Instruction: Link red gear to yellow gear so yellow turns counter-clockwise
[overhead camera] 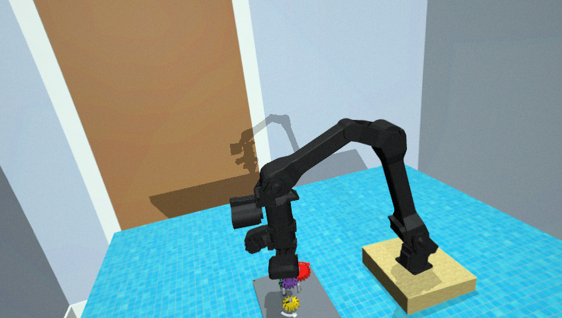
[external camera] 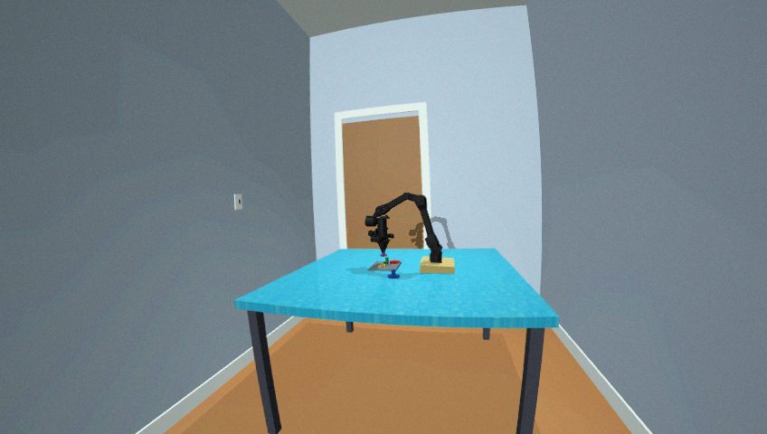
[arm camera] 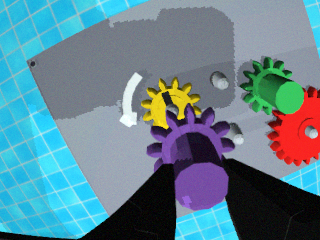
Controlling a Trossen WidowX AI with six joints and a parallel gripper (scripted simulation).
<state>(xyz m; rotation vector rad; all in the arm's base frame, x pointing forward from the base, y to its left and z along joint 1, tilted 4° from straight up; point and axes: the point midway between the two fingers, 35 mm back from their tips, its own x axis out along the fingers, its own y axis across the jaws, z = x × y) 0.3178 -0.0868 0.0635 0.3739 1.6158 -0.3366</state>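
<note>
The green gear is 70 mm below my gripper tip, 60 mm to the right of it and 20 mm behind it. Also, from my gripper tip: purple gear 10 mm below; grey board 90 mm below, 10 mm to the right, 10 mm behind; yellow gear 80 mm below, 10 mm ahead.
</note>
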